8 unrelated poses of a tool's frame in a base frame.
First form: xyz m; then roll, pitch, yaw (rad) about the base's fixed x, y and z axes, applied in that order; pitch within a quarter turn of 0, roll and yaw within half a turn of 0.
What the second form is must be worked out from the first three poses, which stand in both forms.
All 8 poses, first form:
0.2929, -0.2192, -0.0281, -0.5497, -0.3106, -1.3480
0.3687, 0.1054, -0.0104, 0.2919, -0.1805, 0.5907
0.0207, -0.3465, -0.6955, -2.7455, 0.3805, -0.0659
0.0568, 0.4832, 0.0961, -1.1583, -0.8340, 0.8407
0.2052, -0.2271, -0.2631, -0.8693, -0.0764, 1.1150
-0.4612, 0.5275, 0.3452, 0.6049, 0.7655, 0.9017
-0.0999, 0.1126, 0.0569, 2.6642, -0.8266, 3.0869
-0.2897, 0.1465, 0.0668, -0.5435, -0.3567, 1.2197
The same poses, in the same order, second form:
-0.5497, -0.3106, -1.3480, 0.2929, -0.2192, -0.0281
0.2919, -0.1805, 0.5907, 0.3687, 0.1054, -0.0104
-2.7455, 0.3805, -0.0659, 0.0207, -0.3465, -0.6955
-1.1583, -0.8340, 0.8407, 0.0568, 0.4832, 0.0961
-0.8693, -0.0764, 1.1150, 0.2052, -0.2271, -0.2631
0.6049, 0.7655, 0.9017, -0.4612, 0.5275, 0.3452
2.6642, -0.8266, 3.0869, -0.0999, 0.1126, 0.0569
-0.5435, -0.3567, 1.2197, -0.2897, 0.1465, 0.0668

